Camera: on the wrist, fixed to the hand. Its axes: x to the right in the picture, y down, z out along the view.
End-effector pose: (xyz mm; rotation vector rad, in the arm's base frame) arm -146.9 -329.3 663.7 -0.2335 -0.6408 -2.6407
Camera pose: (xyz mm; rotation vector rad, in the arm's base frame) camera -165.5 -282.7 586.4 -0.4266 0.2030 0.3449
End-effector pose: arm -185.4 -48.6 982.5 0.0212 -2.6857 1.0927
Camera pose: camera -148.6 -72.7 1063.4 2.4170 0.1012 -0.2985
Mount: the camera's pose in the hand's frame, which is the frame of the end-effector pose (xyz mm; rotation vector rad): -19.2 -76.7 -47.3 -0.0578 0.0841 3.0790
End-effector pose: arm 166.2 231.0 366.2 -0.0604 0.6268 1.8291
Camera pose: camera 229.4 209.6 302.7 -0.5075 -0.0753 -1.2915
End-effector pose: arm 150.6 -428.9 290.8 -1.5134 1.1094 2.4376
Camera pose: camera 227.4 -395.0 252.7 -0.6903 -1.0437 -0.1071
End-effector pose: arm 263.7 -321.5 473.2 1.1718 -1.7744 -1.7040
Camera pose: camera 333.0 -327.1 412.7 -1.3917 -0.9628 0.4273
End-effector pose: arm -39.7 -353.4 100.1 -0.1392 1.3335 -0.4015
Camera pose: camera -104.3 -411.2 131.3 1.6913 0.3008 2.1595
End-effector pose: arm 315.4 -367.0 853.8 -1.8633 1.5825 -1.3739
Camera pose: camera 321.7 -310.0 925.9 1.3435 1.6859 0.3583
